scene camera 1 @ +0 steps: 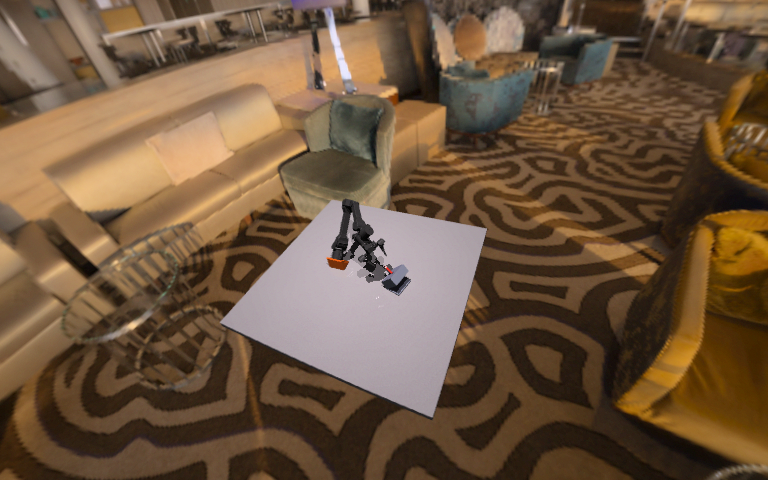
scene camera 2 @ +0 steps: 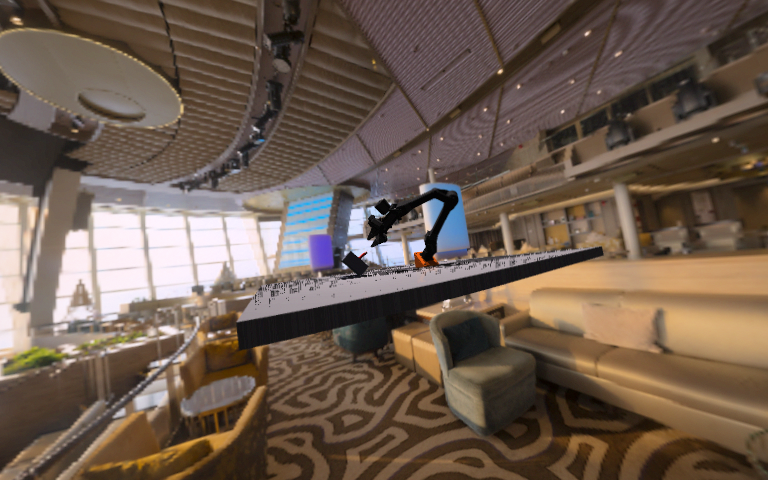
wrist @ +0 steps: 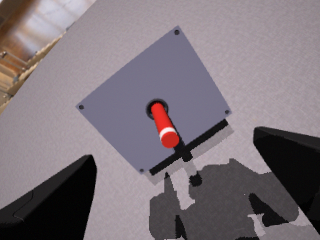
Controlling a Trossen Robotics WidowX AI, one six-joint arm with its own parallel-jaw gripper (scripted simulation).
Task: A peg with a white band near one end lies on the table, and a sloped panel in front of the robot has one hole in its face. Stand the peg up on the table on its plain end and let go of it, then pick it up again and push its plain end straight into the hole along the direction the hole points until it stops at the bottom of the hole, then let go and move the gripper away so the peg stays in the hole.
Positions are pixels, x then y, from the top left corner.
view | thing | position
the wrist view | my gripper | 176, 148
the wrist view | red peg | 168, 135
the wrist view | sloped panel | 170, 69
